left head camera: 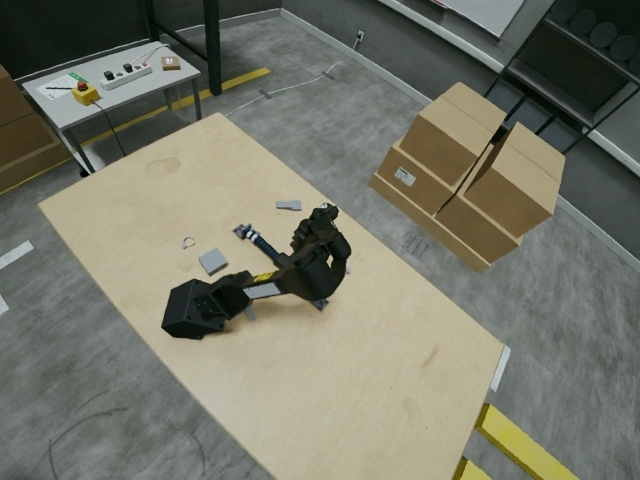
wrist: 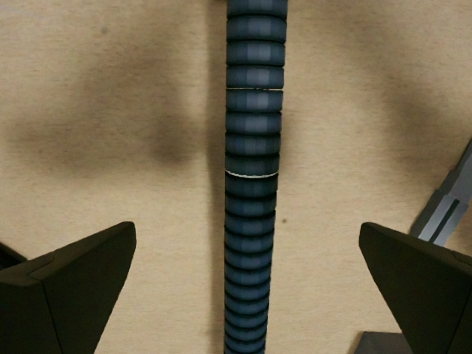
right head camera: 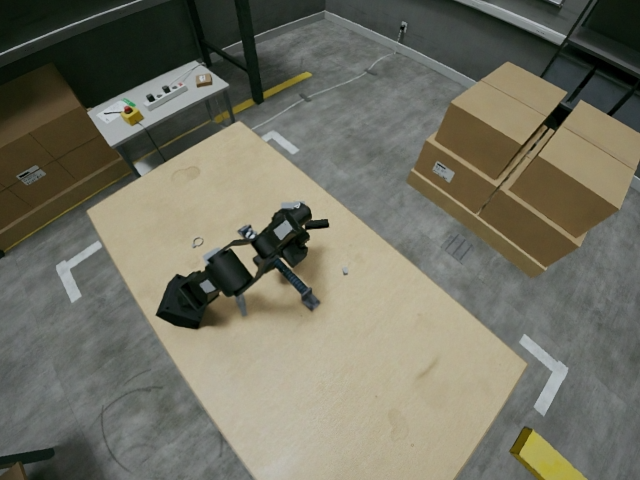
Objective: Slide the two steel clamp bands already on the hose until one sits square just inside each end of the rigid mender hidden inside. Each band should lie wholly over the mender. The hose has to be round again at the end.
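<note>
The dark blue ribbed hose (left head camera: 265, 246) (right head camera: 295, 281) (wrist: 254, 145) lies straight on the table (left head camera: 361, 361), between a grey end holder at the back left and a grey end holder (left head camera: 320, 303) (right head camera: 311, 302) at the front right. The two steel bands (left head camera: 251, 235) sit close together by the back-left holder; the wrist view does not show them. Two thin pale lines cross the hose in the wrist view. The mender inside is hidden. My gripper (wrist: 249, 233) is wide open and empty above the hose, one finger to each side, the hose running between them. The arm hides the fingers in the right head view.
A grey block (left head camera: 212, 261) and a loose ring clamp lie left of the hose. A grey stepped part (left head camera: 288, 205) lies beyond it, a black tube (right head camera: 316, 223) behind the arm. A grey slotted part (right head camera: 241, 304) (wrist: 442, 217) lies near the arm's base, a small grey piece (right head camera: 345, 270) at the right.
</note>
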